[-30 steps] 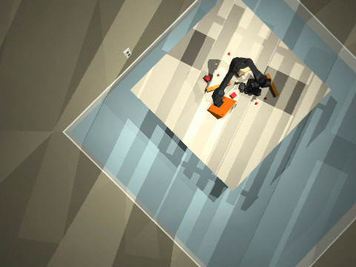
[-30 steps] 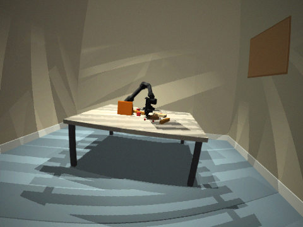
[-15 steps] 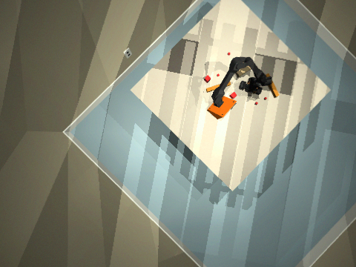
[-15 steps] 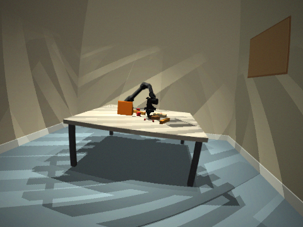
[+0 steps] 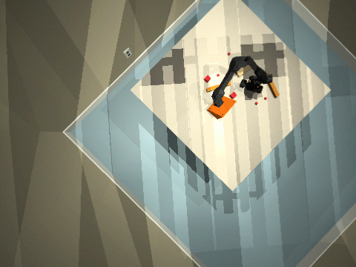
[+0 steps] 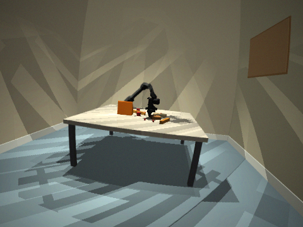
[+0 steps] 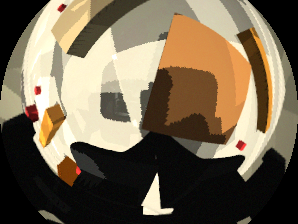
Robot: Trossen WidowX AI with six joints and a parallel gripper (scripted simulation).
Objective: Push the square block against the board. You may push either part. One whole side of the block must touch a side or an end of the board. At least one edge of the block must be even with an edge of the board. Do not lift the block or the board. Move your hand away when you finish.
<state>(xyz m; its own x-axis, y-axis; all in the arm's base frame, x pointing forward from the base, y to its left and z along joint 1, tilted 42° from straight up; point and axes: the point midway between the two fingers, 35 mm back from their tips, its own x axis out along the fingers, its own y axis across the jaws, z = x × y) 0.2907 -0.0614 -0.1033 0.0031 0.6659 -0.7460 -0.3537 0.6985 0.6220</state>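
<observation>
Right now the pale tan slab is 120 mm ahead of my gripper tip, 160 mm to the left of it and 10 mm above it. Also, from my gripper tip: orange square block: 70 mm ahead, 20 mm to the right, 10 mm above.
</observation>
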